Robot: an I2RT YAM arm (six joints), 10 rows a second.
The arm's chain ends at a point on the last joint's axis. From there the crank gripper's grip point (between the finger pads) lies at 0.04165 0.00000 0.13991 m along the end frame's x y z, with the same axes.
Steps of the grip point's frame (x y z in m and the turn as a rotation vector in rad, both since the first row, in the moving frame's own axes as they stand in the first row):
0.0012, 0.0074, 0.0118, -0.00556, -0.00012, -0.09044
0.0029, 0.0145, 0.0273, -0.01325, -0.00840, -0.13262
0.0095, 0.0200, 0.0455, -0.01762, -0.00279, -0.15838
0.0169, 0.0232, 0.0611, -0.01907, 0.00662, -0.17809
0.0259, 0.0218, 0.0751, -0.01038, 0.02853, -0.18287
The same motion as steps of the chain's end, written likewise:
0.0014, 0.0104, 0.0118, -0.00556, -0.00012, -0.09044
0.0043, 0.0181, 0.0269, -0.01325, -0.00840, -0.13262
0.0102, 0.0241, 0.0453, -0.01762, -0.00279, -0.15838
0.0164, 0.0280, 0.0613, -0.01907, 0.00662, -0.17809
0.0225, 0.0283, 0.0763, -0.01038, 0.02853, -0.18287

